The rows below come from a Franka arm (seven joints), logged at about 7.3 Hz.
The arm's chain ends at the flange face. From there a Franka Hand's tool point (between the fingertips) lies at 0.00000 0.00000 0.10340 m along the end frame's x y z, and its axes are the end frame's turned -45 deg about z.
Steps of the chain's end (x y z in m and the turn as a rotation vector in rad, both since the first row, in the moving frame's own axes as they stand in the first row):
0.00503 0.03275 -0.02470 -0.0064 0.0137 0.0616
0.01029 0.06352 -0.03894 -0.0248 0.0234 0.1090
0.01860 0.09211 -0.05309 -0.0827 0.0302 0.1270
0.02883 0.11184 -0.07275 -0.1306 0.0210 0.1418
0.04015 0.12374 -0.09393 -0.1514 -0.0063 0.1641
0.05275 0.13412 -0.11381 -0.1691 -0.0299 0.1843
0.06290 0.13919 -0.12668 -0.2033 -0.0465 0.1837
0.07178 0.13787 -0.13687 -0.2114 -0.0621 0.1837
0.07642 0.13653 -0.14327 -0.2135 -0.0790 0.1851
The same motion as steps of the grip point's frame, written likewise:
-0.01911 0.02820 -0.02471 -0.0142 0.0052 0.0616
-0.03793 0.05570 -0.03900 -0.0341 -0.0010 0.1090
-0.05633 0.08626 -0.05349 -0.0798 -0.0371 0.1270
-0.06744 0.10992 -0.07365 -0.1072 -0.0775 0.1418
-0.07141 0.12547 -0.09511 -0.1026 -0.1115 0.1641
-0.07287 0.14087 -0.11533 -0.0984 -0.1407 0.1843
-0.07302 0.15255 -0.12891 -0.1109 -0.1766 0.1837
-0.06745 0.15719 -0.13936 -0.1056 -0.1934 0.1837
-0.06449 0.15831 -0.14593 -0.0951 -0.2068 0.1851

